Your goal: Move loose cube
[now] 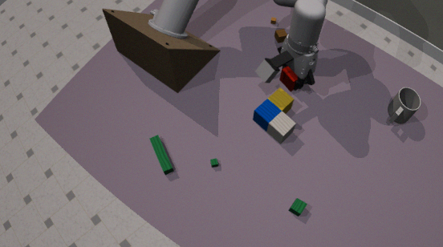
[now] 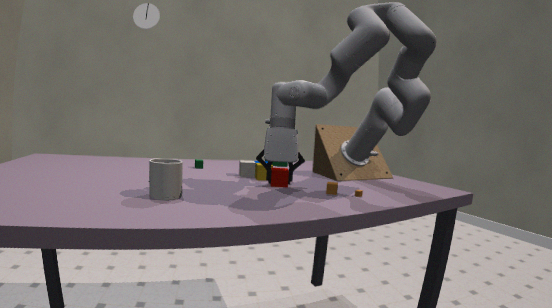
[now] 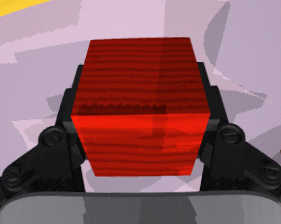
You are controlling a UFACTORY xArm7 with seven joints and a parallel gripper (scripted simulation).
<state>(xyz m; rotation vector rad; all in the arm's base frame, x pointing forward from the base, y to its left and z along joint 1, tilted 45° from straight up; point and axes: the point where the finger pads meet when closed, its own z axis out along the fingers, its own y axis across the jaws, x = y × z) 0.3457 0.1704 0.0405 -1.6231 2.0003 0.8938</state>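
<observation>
Right now the white cube is 70 mm ahead of my hand and 150 mm to the right of it. Also, from my hand: green bar: 110 mm behind, 410 mm to the right, 10 mm below; red cube: right at my hand.
</observation>
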